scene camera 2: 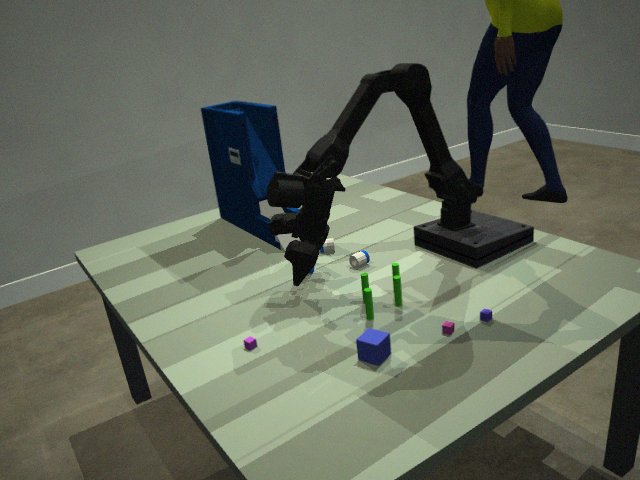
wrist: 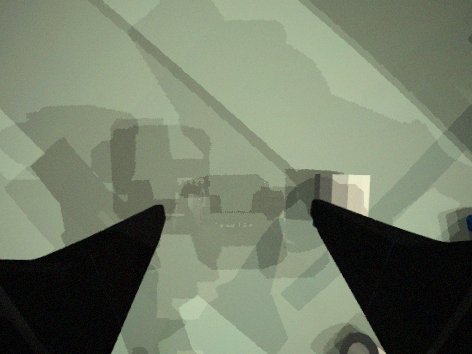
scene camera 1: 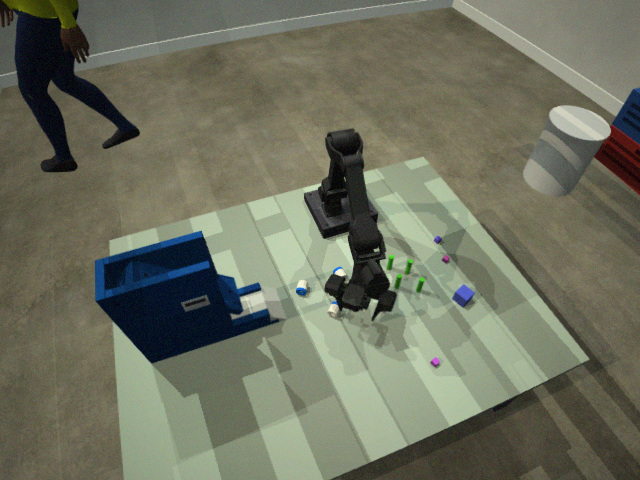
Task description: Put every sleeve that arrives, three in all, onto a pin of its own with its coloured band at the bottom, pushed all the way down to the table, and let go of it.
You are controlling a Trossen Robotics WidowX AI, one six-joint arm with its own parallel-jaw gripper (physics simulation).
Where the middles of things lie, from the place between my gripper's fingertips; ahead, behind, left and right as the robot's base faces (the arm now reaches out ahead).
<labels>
Right now the blue dispenser box (scene camera 1: 167,298) is 390 mm to the right of my hand, 140 mm above it and 90 mm behind it.
</labels>
